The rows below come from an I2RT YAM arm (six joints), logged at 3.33 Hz.
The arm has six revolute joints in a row. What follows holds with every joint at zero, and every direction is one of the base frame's.
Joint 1 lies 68 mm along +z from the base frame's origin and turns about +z.
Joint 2 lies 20 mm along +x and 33.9 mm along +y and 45.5 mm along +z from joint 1 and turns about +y.
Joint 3 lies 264 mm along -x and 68.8 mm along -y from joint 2 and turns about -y.
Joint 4 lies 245 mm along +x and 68.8 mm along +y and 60 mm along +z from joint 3 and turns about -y.
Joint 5 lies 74 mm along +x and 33.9 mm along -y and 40.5 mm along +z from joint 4 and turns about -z.
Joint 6 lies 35.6 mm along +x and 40.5 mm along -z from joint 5 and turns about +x.
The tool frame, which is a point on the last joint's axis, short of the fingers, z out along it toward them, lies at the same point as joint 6; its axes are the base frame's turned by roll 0, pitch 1.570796 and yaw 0 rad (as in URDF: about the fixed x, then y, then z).
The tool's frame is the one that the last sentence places.
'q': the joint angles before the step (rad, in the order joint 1, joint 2, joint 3, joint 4, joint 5, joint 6). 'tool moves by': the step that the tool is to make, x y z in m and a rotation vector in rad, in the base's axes. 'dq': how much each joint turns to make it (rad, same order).
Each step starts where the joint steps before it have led.
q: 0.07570, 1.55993, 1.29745, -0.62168, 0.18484, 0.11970
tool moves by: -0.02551, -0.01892, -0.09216, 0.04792, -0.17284, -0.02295
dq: -0.06043, -0.05499, -0.48536, 0.60505, -0.05463, 0.00130
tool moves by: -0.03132, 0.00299, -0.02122, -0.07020, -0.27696, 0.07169
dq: 0.01101, -0.07446, -0.28838, 0.50167, -0.01058, -0.09712
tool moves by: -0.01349, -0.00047, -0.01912, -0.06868, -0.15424, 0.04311
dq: -0.00297, 0.06497, -0.14322, 0.37001, -0.01919, -0.08414
